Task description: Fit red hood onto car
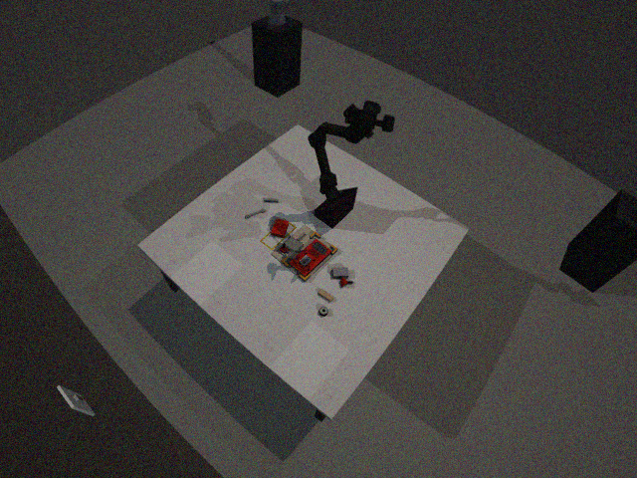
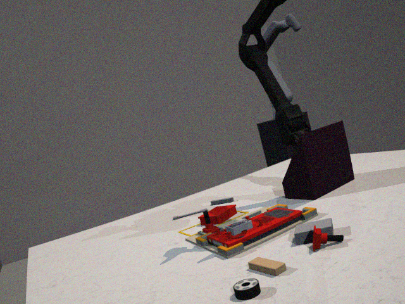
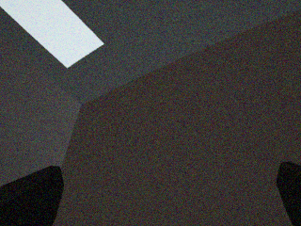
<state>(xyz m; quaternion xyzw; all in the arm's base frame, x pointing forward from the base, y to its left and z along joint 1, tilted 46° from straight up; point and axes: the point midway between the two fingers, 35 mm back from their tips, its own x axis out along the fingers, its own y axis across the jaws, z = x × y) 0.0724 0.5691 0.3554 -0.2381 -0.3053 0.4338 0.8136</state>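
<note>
Right now the red hood is 79 cm below my gripper tip, 30 cm to the right of it and 19 cm ahead of it. The rest, counted from my gripper tip: grey engine block 78 cm below, 26 cm ahead, 6 cm to the right; then tan block 80 cm below, 33 cm ahead, 12 cm to the left; then black wheel 80 cm below, 40 cm ahead, 17 cm to the left.
</note>
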